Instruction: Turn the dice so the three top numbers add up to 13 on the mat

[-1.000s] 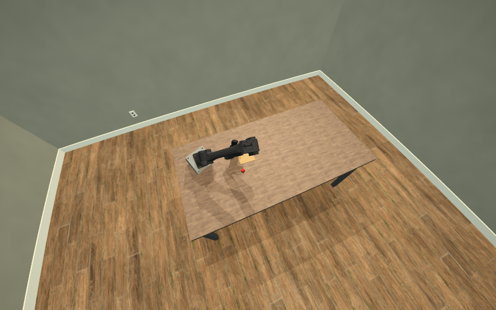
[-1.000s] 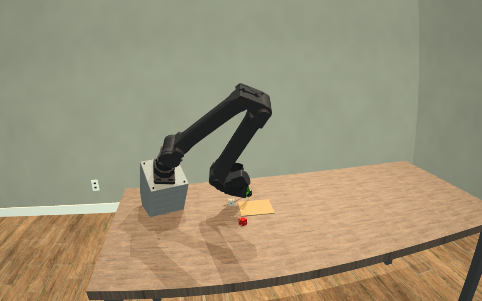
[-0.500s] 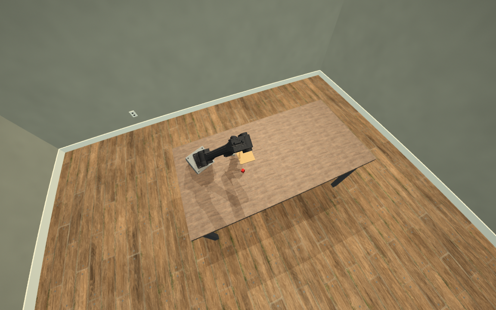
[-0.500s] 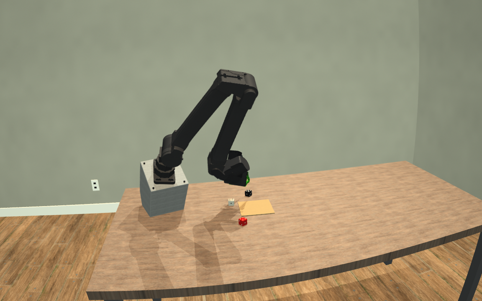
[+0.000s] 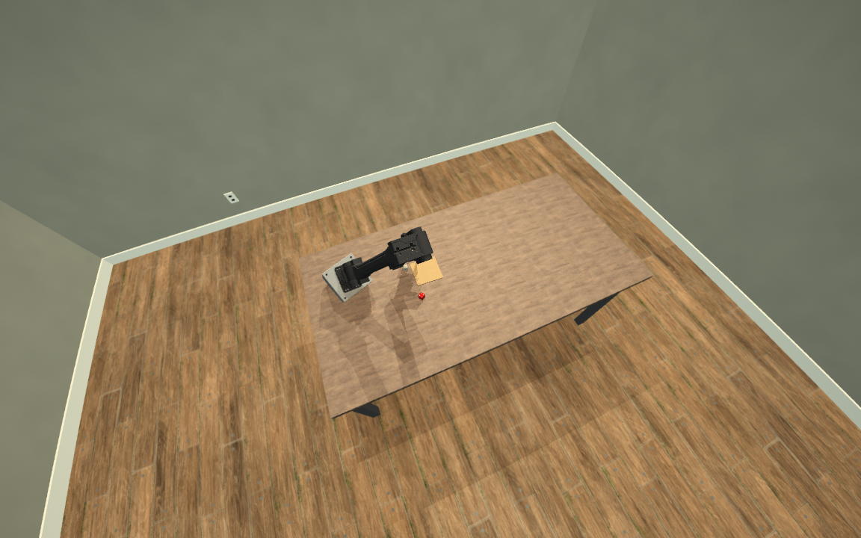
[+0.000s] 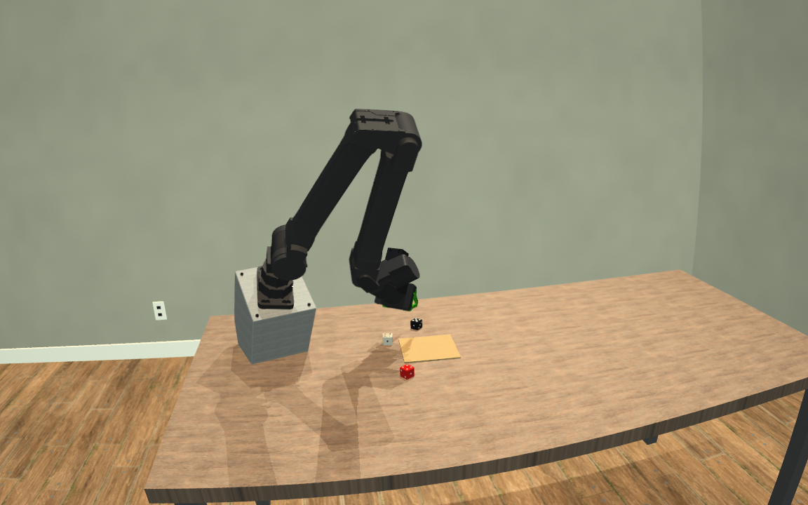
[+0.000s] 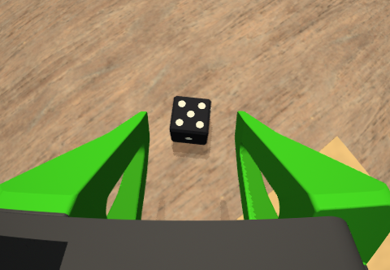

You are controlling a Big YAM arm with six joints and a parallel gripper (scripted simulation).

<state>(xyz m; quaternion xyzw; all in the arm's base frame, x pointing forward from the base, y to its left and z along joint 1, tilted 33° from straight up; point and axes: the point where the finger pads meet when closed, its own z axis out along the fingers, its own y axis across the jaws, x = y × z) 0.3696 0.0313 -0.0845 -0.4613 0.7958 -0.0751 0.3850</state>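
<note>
The black die is 80 mm below my hand, 30 mm ahead of it and 20 mm to the left of it. Also, from my hand: tan mat 120 mm to the right, 90 mm below, 10 mm ahead; then white die 80 mm below, 80 mm behind, 40 mm to the right; then red die 240 mm to the right, 80 mm below, 80 mm behind.
</note>
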